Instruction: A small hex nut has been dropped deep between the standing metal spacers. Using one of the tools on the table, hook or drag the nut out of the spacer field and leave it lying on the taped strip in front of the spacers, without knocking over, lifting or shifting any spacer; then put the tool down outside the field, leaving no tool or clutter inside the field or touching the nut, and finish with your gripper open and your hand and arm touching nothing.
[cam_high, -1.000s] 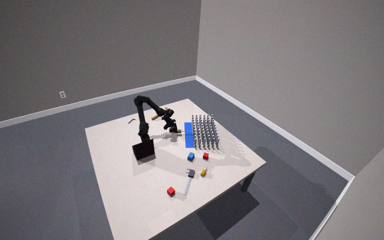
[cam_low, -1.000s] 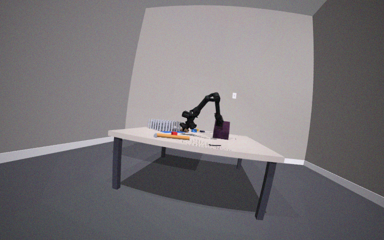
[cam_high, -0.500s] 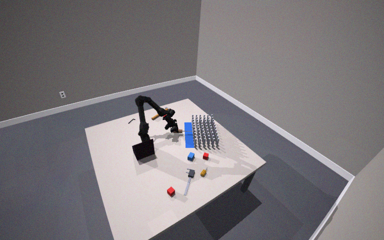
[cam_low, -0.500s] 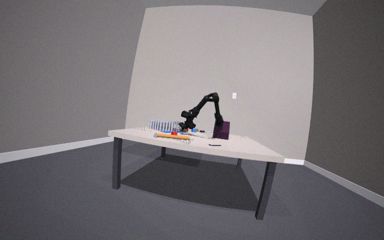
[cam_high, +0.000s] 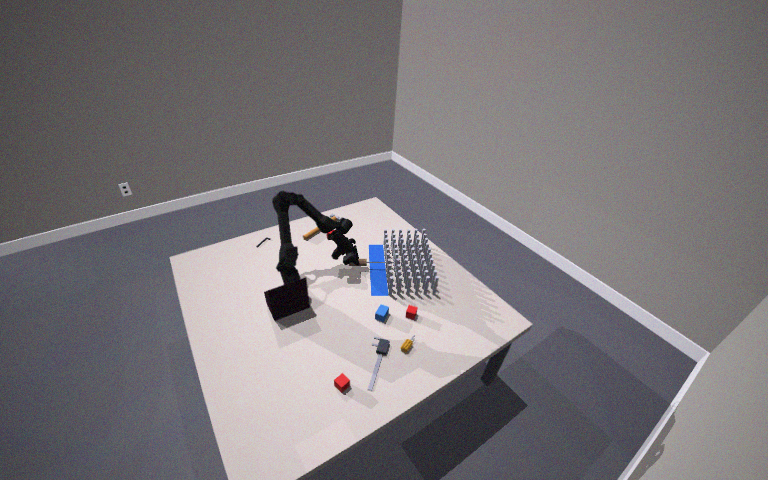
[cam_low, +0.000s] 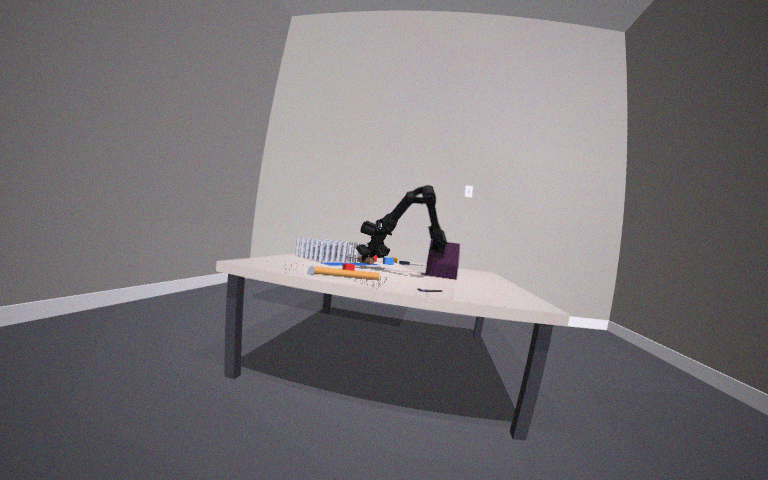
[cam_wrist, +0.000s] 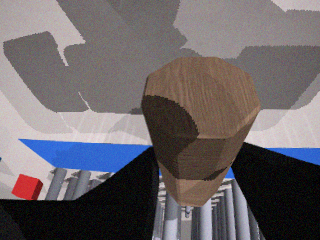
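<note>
Now: the blue taped strip 90 mm ahead of my gripper tip, 40 mm to the right of it and 30 mm below it. From my gripper tip the other things lie so: allen key (350 mm behind, 440 mm to the left, 30 mm below); then yellow piece (50 mm behind, 520 mm to the right, 20 mm below); then blue cube (60 mm behind, 330 mm to the right, 10 mm below).
</note>
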